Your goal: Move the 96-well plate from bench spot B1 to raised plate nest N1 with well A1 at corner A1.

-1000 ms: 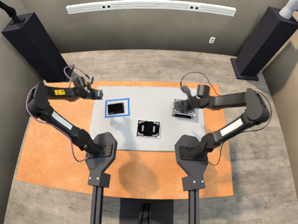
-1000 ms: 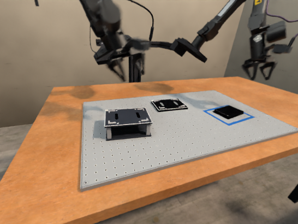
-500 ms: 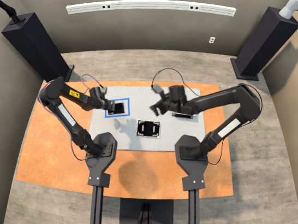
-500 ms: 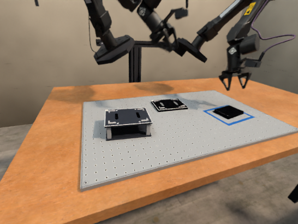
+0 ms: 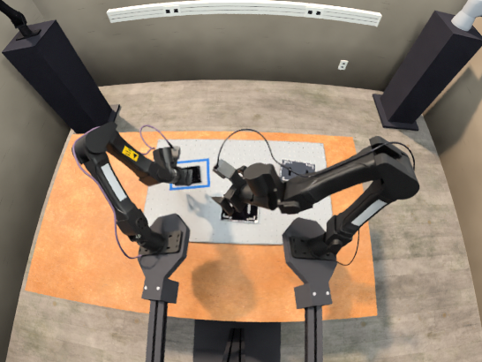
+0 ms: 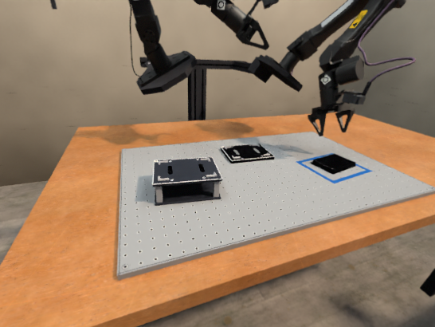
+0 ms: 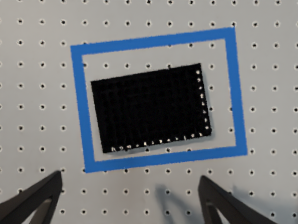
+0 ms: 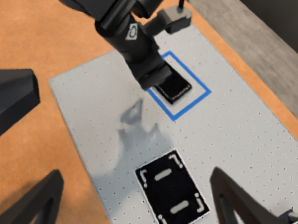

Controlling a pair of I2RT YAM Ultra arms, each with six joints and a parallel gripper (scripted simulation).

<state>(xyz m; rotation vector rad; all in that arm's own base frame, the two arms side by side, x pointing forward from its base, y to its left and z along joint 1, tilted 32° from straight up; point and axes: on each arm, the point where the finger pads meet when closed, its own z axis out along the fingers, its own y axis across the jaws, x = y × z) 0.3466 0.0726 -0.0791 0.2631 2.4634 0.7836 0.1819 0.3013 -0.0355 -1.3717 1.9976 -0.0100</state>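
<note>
The black 96-well plate is 50 mm ahead of my left hand, 10 mm to the right of it and 90 mm below it.
</note>
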